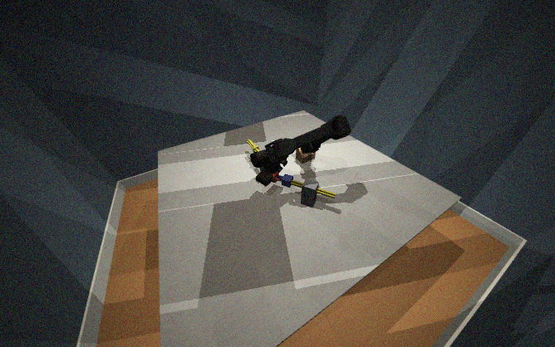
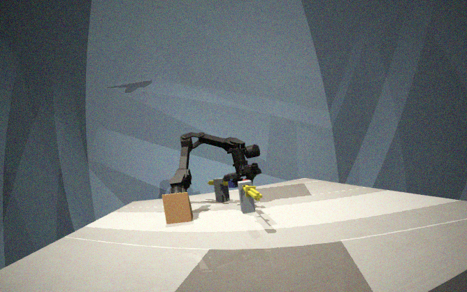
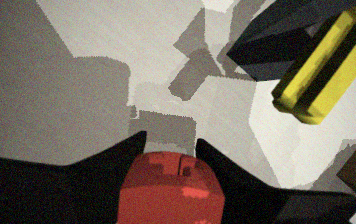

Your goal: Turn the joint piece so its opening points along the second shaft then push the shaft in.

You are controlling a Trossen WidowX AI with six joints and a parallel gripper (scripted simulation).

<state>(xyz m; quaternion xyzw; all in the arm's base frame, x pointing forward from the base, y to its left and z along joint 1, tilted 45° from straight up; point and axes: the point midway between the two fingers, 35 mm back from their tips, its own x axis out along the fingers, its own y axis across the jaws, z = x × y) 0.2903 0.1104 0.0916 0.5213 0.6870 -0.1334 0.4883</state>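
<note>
My gripper tip is 10 mm past the red joint piece, 20 mm to the right of it and 40 mm below it.
</note>
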